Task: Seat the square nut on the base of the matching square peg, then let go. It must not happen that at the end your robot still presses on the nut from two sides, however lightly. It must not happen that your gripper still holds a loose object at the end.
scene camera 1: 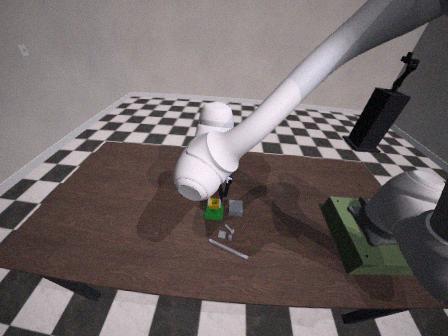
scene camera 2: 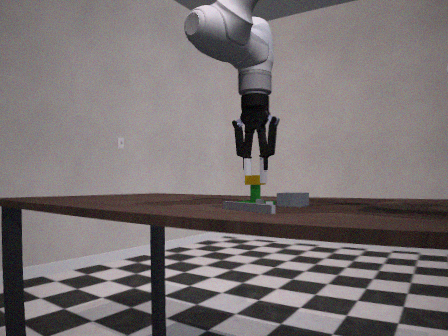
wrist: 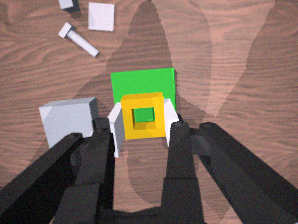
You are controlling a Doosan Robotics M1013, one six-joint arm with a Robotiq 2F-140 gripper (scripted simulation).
Labels:
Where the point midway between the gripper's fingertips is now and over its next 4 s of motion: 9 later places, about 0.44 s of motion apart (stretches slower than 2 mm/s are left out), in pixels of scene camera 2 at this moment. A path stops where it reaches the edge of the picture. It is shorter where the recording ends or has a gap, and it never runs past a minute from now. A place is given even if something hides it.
The gripper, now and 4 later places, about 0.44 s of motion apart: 255,183; 255,192; 255,199; 255,193; 254,171

